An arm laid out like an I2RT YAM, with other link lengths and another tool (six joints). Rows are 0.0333 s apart.
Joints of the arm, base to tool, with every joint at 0 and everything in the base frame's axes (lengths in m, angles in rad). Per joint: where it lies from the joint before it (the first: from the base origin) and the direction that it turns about. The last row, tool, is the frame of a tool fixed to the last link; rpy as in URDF.
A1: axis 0 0 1 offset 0.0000 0.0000 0.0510
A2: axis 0 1 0 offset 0.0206 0.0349 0.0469
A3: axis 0 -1 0 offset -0.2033 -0.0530 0.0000
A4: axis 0 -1 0 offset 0.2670 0.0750 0.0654
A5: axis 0 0 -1 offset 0.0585 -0.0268 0.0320
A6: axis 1 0 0 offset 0.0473 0.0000 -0.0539
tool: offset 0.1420 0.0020 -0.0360 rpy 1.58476 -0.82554 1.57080
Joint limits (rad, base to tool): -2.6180..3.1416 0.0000..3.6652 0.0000..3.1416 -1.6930..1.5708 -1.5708..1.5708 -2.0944..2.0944
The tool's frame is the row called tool.
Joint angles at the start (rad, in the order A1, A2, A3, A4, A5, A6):
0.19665, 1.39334, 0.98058, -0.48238, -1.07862, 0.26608
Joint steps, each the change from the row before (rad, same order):
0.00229, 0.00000, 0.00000, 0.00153, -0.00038, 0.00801
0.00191, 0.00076, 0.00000, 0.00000, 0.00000, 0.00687
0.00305, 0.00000, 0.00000, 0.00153, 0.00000, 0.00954
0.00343, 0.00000, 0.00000, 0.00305, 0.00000, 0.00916
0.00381, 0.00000, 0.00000, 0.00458, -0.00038, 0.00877
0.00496, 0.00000, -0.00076, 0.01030, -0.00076, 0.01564
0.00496, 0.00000, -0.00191, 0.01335, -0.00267, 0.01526
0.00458, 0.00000, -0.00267, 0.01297, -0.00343, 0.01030
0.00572, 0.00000, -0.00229, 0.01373, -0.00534, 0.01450
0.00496, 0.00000, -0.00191, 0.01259, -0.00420, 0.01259
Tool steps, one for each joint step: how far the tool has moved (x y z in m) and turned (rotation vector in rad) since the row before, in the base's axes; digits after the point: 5 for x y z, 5 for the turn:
-0.00052, 0.00075, 0.00036, 0.00153, 0.00595, -0.00042
-0.00057, 0.00058, 0.00000, 0.00064, 0.00708, -0.00062
-0.00069, 0.00094, 0.00036, 0.00138, 0.00731, -0.00046
-0.00058, 0.00107, 0.00041, 0.00163, 0.00547, 0.00007
-0.00051, 0.00123, 0.00052, 0.00219, 0.00369, 0.00084
-0.00031, 0.00177, 0.00080, 0.00426, 0.00528, -0.00024
-0.00036, 0.00190, 0.00083, 0.00607, 0.00343, 0.00120
-0.00052, 0.00173, 0.00053, 0.00586, 0.00011, 0.00318
-0.00098, 0.00219, 0.00107, 0.00791, 0.00329, 0.00421
-0.00073, 0.00189, 0.00094, 0.00668, 0.00211, 0.00348

